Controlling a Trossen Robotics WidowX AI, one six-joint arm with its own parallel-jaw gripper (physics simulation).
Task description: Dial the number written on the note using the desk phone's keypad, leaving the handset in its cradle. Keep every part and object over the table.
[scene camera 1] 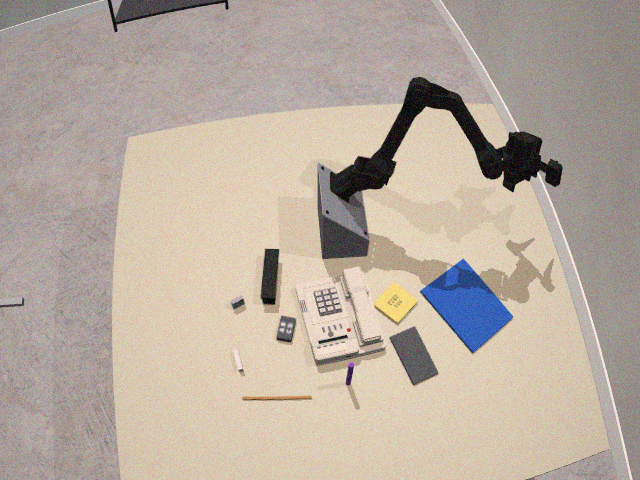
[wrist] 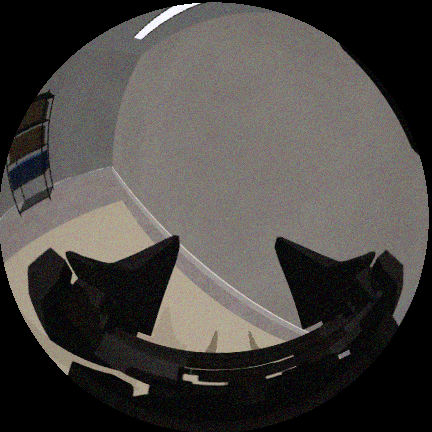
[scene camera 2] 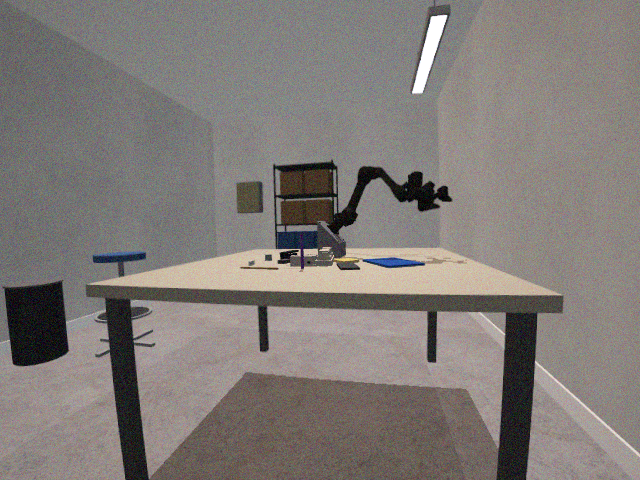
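Pixels of known places: gripper, fingertip midpoint: (scene camera 1: 545,156) (wrist: 228,241) (scene camera 2: 445,203); arm's base, link origin: (scene camera 1: 339,187) (scene camera 2: 331,229).
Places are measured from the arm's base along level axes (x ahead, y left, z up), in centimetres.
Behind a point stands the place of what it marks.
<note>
The cream desk phone (scene camera 1: 338,347) {x 38.8, y -0.4, z -9.7 cm} (scene camera 2: 298,260) {x 41.4, y -2.0, z -11.6 cm} lies on the table below the arm's base in scene camera 1. Its dark keypad (scene camera 1: 327,301) {x 25.6, y -2.9, z -11.4 cm} with pale keys faces up. The handset (scene camera 1: 366,315) {x 31.3, y 6.1, z -7.9 cm} (scene camera 2: 325,251) {x 36.9, y 8.2, z -8.2 cm} rests along the phone's right side, in its cradle. The yellow note (scene camera 1: 395,303) {x 25.7, y 13.9, z -12.8 cm} (scene camera 2: 346,259) {x 25.1, y 14.1, z -12.9 cm} lies right of the handset; it bears two short lines of dark characters, too blurred to read surely. My gripper (scene camera 1: 534,180) (scene camera 2: 439,200) {x -4.4, y 57.9, z 11.9 cm} (wrist: 228,241) {x -4.4, y 57.9, z 11.9 cm} is open and empty, high up at the far right, well away from phone and note. Neither shows in the wrist view.
Right of the phone are a blue folder (scene camera 1: 467,310) {x 28.6, y 33.3, z -13.0 cm} (scene camera 2: 393,262) {x 30.9, y 35.1, z -13.1 cm} and a dark slab (scene camera 1: 413,356) {x 40.6, y 18.0, z -13.2 cm}. An upright purple marker (scene camera 1: 349,374) {x 47.5, y 1.9, z -5.8 cm} (scene camera 2: 302,253) {x 47.4, y 2.4, z -8.0 cm} and an orange pencil (scene camera 1: 276,397) {x 51.2, y -14.8, z -13.2 cm} are below. Left are a black block (scene camera 1: 269,276) {x 19.7, y -16.9, z -9.9 cm}, a dark keyed device (scene camera 1: 285,329) {x 32.9, y -12.8, z -12.4 cm}, a small grey block (scene camera 1: 237,302) {x 26.4, y -24.7, z -11.3 cm} and a white stick (scene camera 1: 237,360) {x 42.1, y -24.2, z -11.9 cm}.
</note>
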